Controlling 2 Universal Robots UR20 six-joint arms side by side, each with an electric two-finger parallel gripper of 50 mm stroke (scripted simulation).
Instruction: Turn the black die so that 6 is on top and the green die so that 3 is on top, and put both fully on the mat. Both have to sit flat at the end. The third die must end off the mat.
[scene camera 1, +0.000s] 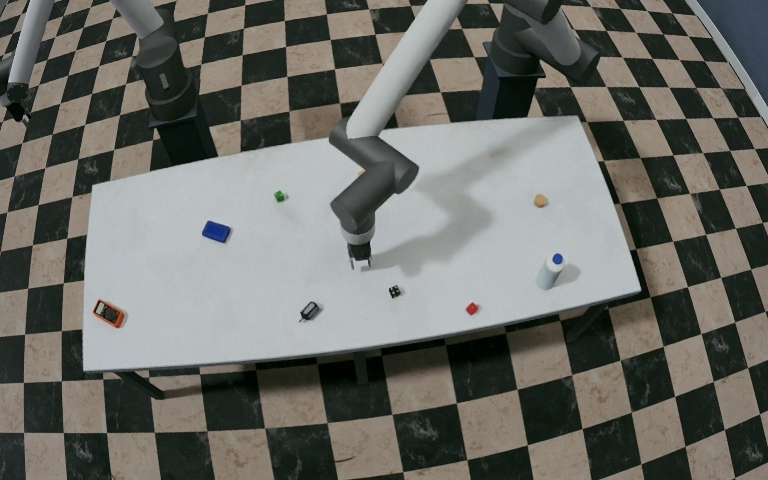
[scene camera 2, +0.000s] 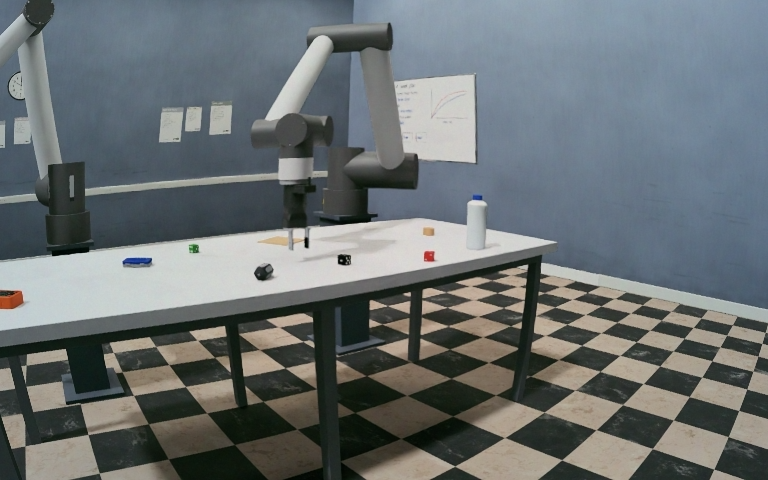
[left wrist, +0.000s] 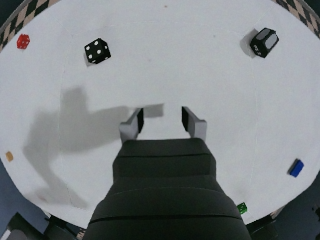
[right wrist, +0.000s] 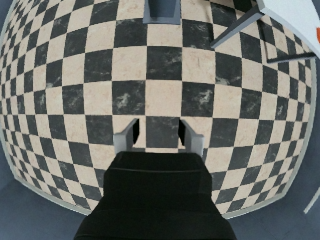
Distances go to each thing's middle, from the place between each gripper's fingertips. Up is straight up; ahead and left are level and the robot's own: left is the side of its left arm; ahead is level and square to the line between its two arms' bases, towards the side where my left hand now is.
Now: left hand (scene camera 2: 299, 249) 150 mm short of the white bottle (scene camera 2: 477, 210), 640 mm to the right of it and 40 mm below it.
